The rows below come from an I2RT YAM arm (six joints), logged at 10 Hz.
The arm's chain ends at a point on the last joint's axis. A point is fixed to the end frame.
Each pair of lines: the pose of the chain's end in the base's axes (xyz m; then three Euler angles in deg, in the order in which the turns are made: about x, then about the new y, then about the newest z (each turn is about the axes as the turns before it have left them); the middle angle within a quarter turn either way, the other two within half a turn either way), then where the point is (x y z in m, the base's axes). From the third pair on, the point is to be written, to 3 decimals.
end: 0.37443 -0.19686 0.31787 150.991 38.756 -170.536
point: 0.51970 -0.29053 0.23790
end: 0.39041 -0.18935 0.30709 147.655 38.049 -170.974
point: 0.53450 -0.28810 0.23120
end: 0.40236 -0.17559 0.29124 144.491 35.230 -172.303
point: 0.541 -0.281 0.215
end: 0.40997 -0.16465 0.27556 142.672 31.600 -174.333
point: 0.542 -0.276 0.196
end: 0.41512 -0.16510 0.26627 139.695 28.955 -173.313
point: 0.540 -0.285 0.188
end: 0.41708 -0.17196 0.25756 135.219 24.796 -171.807
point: 0.531 -0.305 0.183
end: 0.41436 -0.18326 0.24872 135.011 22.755 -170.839
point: 0.522 -0.320 0.172
